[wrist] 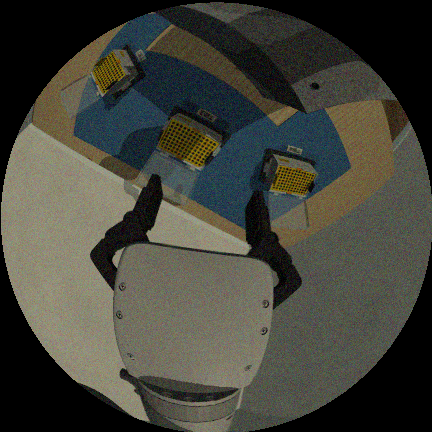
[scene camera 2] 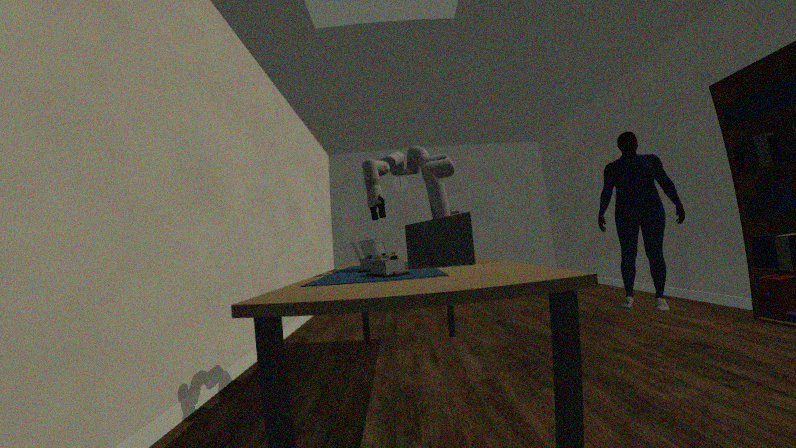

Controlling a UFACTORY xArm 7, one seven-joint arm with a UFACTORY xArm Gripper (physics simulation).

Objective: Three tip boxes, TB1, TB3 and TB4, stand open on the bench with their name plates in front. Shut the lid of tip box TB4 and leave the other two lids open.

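Seen in the pictures: gripper, fingertip midpoint: [wrist: 205, 190] [scene camera 2: 379, 218]; arm's base at its link origin: [scene camera 2: 442, 219].
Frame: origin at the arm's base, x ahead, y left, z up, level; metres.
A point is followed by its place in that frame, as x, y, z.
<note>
Three tip boxes with yellow tip racks and clear open lids show in the wrist view: a left box [wrist: 111, 72] {0.272, -0.296, -0.170}, a middle box [wrist: 189, 141] {0.378, -0.028, -0.169} and a right box [wrist: 292, 180] {0.317, 0.232, -0.170}. Their lids, the left lid [wrist: 79, 95] {0.329, -0.355, -0.129}, the middle lid [wrist: 172, 172] {0.453, -0.028, -0.141} and the right lid [wrist: 292, 216] {0.377, 0.283, -0.114}, stand open on the side away from the name plates. The left plate [wrist: 140, 55] {0.219, -0.271, -0.224}, middle plate [wrist: 206, 115] {0.321, -0.027, -0.224} and right plate [wrist: 295, 149] {0.255, 0.204, -0.224} are too blurred to read, so I cannot tell which box is TB4. My gripper [scene camera 2: 378, 217] {0.324, 0.008, 0.026} [wrist: 205, 190] {0.324, 0.008, 0.026} is open and empty, high above the boxes.
The boxes stand on a blue mat [scene camera 2: 328, 277] {0.564, 0.148, -0.226} [wrist: 220, 195] {0.519, 0.138, -0.226} on the wooden table [scene camera 2: 501, 278] {0.027, 0.585, -0.229} [wrist: 370, 145] {-0.019, 0.410, -0.229}. A dark block [scene camera 2: 440, 242] {0.052, 0.103, -0.116} stands under the arm's base. A pale wall [scene camera 2: 167, 166] runs along the table's left side. A person [scene camera 2: 640, 194] stands at the right.
</note>
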